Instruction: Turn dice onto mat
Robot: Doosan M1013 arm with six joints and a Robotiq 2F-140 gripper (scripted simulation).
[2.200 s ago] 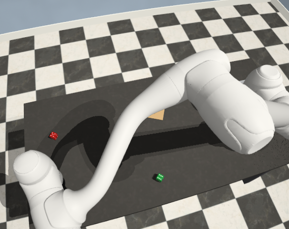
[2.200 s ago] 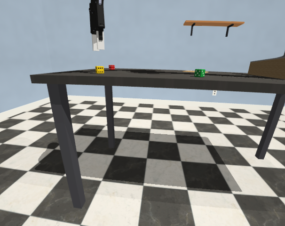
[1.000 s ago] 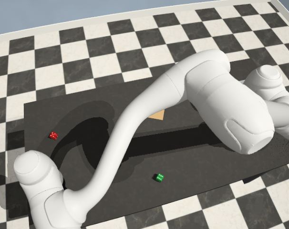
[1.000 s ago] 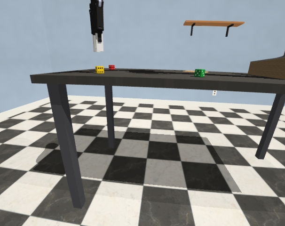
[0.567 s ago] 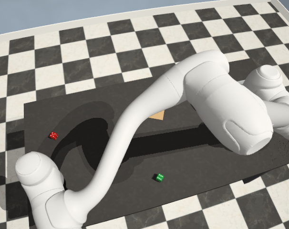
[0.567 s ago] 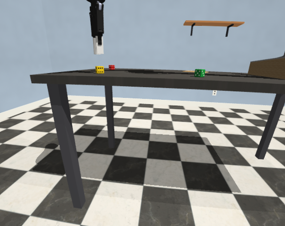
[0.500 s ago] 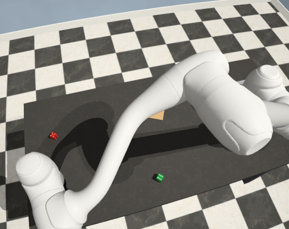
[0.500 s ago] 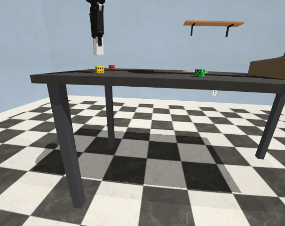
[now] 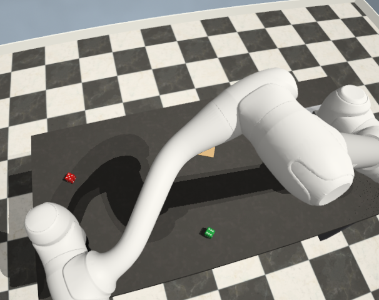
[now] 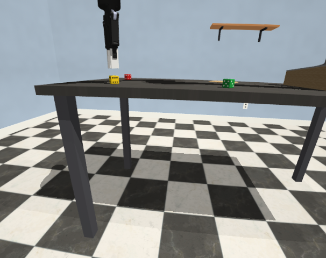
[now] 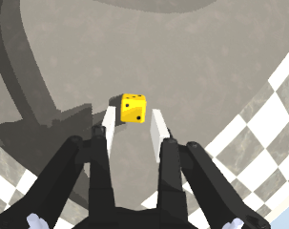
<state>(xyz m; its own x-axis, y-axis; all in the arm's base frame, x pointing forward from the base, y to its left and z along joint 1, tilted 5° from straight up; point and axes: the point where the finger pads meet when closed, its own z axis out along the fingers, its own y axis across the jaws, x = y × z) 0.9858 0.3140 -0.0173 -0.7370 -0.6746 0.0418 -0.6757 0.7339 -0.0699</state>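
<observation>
Now: the yellow die 7 cm below my hand. The rest, counted from my hand: tan mat 47 cm behind, 44 cm to the right, 9 cm below; red die 34 cm to the right, 9 cm ahead, 7 cm below; green die 42 cm behind, 7 cm below, 3 cm to the right.
</observation>
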